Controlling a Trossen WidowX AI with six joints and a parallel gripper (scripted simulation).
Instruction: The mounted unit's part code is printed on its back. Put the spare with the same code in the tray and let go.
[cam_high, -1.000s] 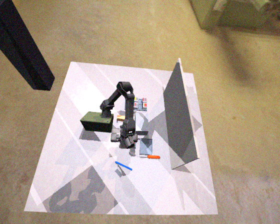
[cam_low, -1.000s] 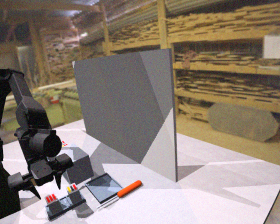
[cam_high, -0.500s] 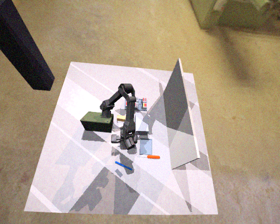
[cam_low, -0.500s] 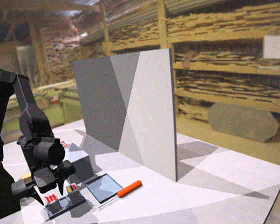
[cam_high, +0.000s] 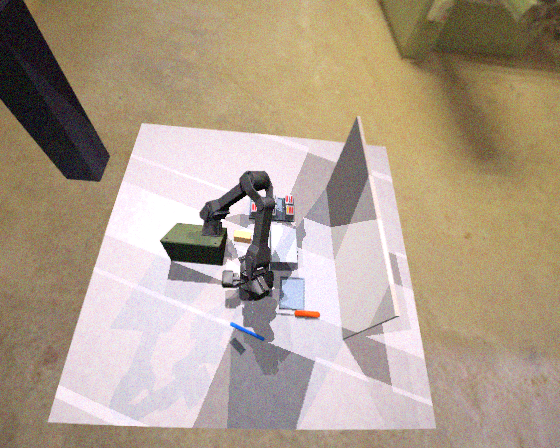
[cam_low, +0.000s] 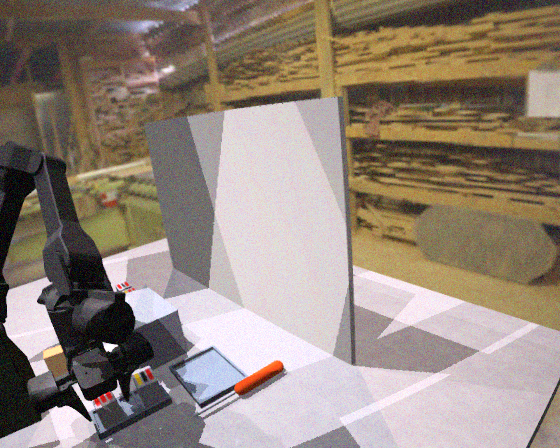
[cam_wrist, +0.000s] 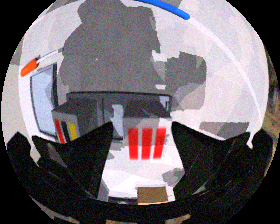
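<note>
Now: gripper tip 2 cm below the spare. The rest, counted from my gripper tip: holder (3 cm ahead, 2 cm below); then blue pen (1 cm ahead, 17 cm to the right, 2 cm below); then blue-grey tray (18 cm ahead, 1 cm to the right, 2 cm below).
</note>
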